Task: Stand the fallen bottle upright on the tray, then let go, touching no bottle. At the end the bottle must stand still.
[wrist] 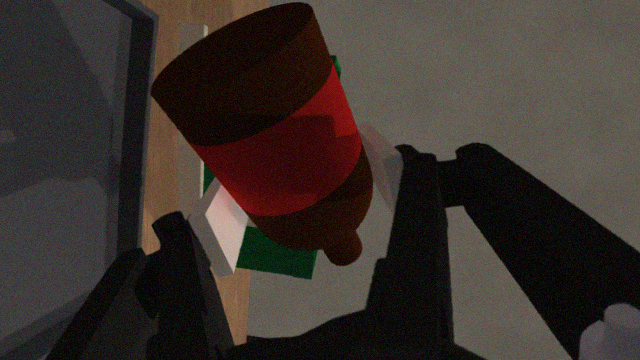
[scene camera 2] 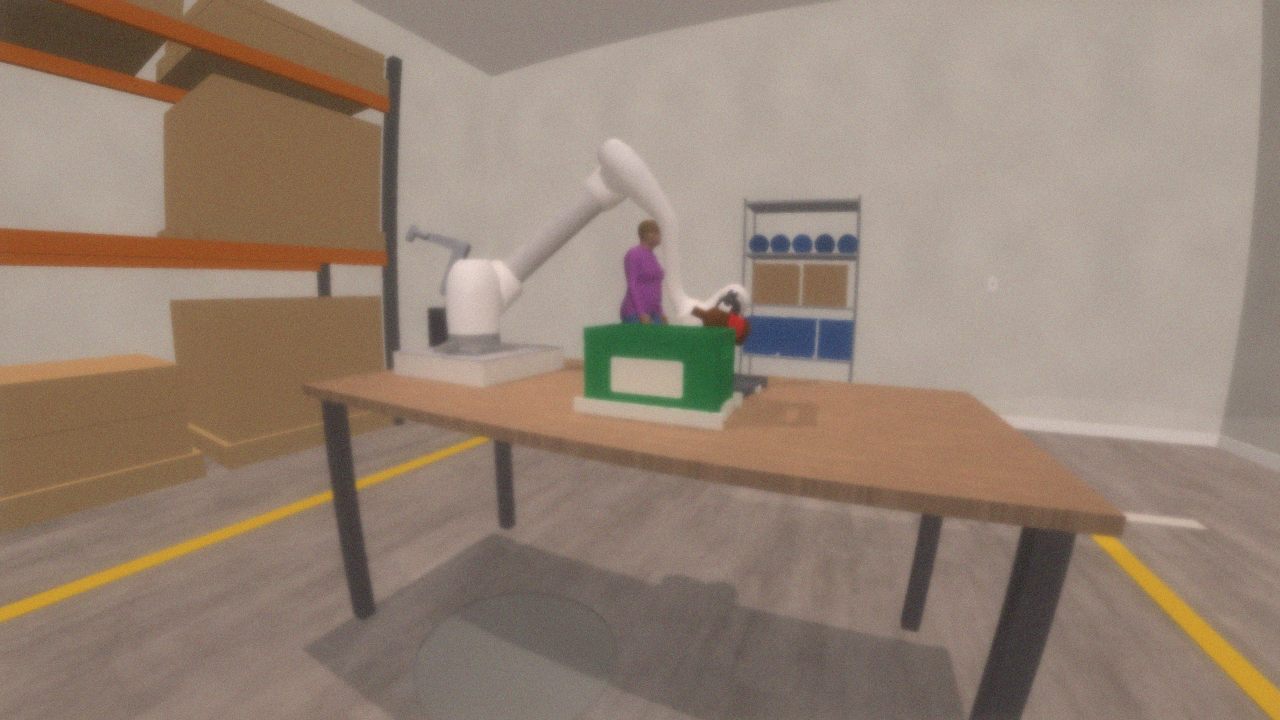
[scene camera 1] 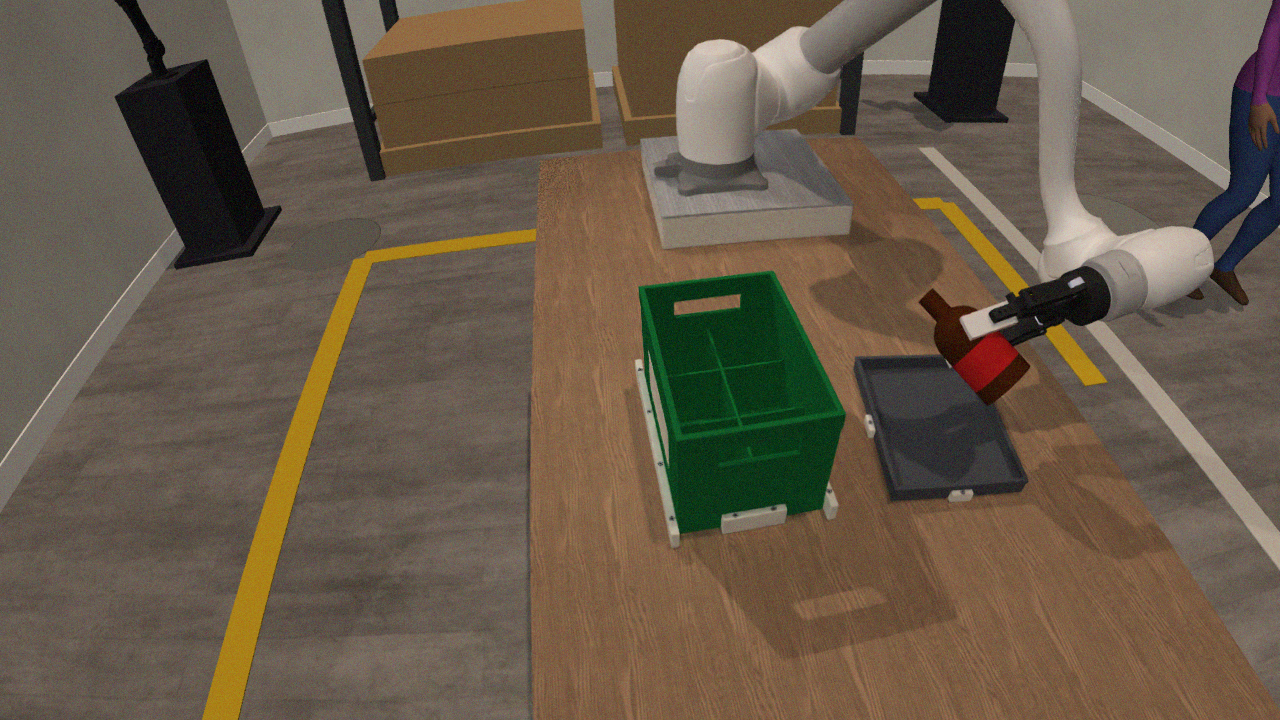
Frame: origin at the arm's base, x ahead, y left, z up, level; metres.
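Where they show: gripper, fingertip midpoint: (scene camera 2: 717, 323) (scene camera 1: 954, 343); arm's base, link origin: (scene camera 2: 474, 351) (scene camera 1: 716, 173).
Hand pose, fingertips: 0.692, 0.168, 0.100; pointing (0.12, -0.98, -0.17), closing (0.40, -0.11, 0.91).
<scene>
Things, the pixels of their centre, and the offset from my fingertips, as dx, dy, dz. Level surfaces: height alone.
- brown bottle with a red label, body centre: (wrist: 302, 175) (scene camera 1: 967, 339) (scene camera 2: 718, 322) -0.001, +0.018, +0.003
- dark grey tray, body centre: (wrist: 37, 164) (scene camera 1: 935, 420) -0.013, +0.022, -0.159
- green crate, body centre: (scene camera 1: 729, 395) (wrist: 268, 154) (scene camera 2: 662, 368) -0.040, -0.279, -0.084
- wooden table, surface height: dz -0.172
A brown bottle with a red label (scene camera 1: 987, 360) (scene camera 2: 737, 325) (wrist: 290, 165) is held in the air, tilted, its neck up toward the robot's base side and its bottom lower. My gripper (scene camera 1: 982, 329) (wrist: 301, 167) is shut on the bottle, with one pale fingertip on each side of it near the shoulder. The dark grey tray (scene camera 1: 957, 489) (wrist: 137, 90) lies on the table below; the bottle hangs above its back right part, apart from it. In the scene camera 2 view the tray is mostly hidden behind the crate.
A green crate (scene camera 1: 756, 474) (scene camera 2: 716, 367) with compartments stands left of the tray, within white rails (scene camera 1: 753, 519). The robot's base plate (scene camera 1: 751, 228) is at the back of the wooden table (scene camera 1: 608, 626). A person (scene camera 1: 1239, 170) (scene camera 2: 641, 282) stands beyond the table.
</scene>
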